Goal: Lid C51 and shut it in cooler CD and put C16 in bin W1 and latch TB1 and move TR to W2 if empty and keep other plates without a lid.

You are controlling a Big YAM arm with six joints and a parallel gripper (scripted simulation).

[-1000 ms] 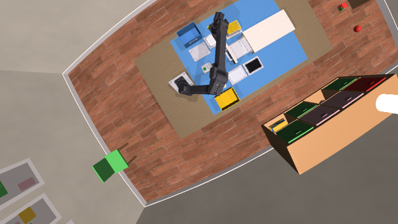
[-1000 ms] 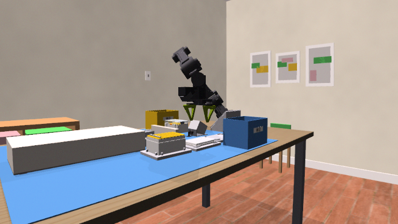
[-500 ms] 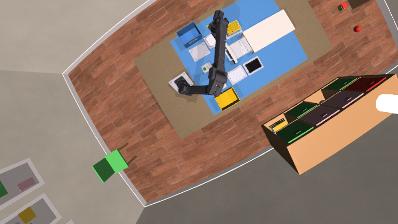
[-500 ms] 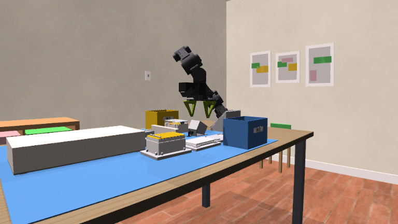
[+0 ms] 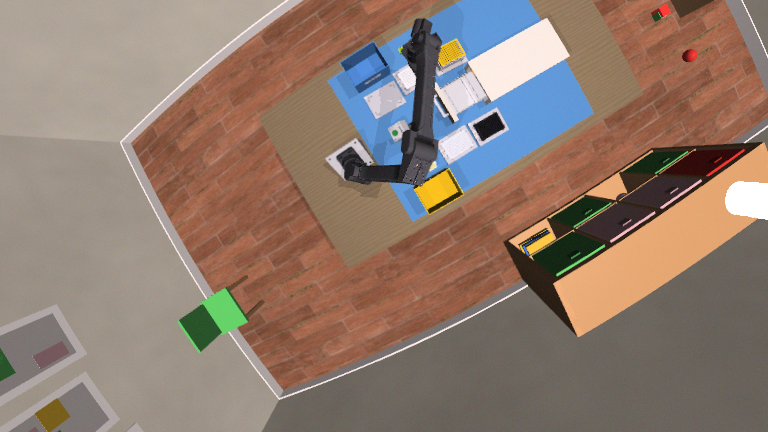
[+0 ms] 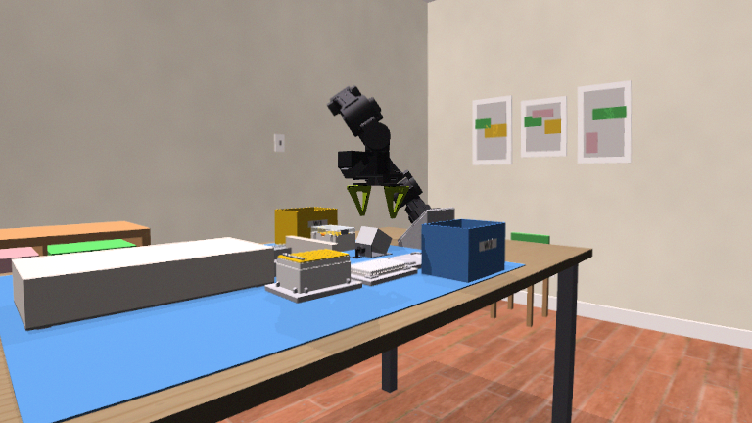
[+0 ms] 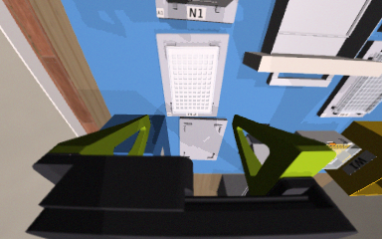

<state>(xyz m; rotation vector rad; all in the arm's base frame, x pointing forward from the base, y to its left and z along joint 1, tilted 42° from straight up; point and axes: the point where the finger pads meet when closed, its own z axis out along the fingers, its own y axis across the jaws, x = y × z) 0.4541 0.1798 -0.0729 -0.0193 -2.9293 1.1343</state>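
Now: hand 120 mm above the plate lid. Round my hand: tip rack TR: 170 mm ahead, 20 mm to the right, 90 mm below; then nest label N1: 110 mm ahead, 10 mm to the right, 140 mm below; then white plate: 130 mm below.
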